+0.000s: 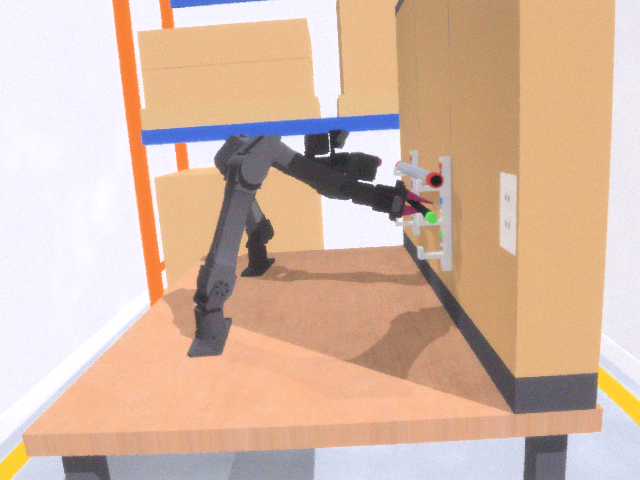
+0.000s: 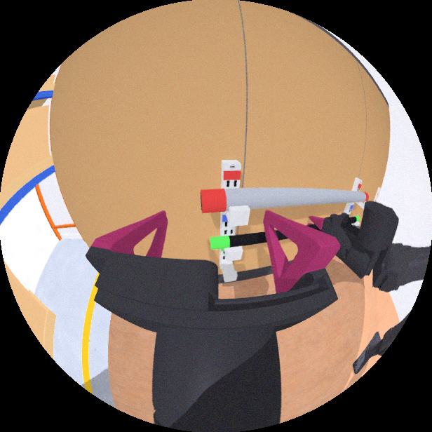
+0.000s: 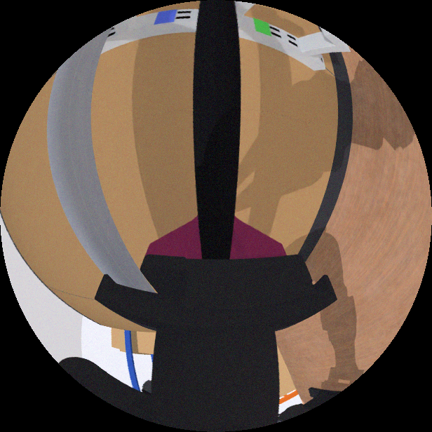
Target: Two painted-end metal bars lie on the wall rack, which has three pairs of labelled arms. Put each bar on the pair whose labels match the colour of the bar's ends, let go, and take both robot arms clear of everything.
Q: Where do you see a tan wall panel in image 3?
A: At 141, 116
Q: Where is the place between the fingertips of my left gripper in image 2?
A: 215, 215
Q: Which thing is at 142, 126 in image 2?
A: A tan wall panel.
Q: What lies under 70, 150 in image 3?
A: A thick grey bar.
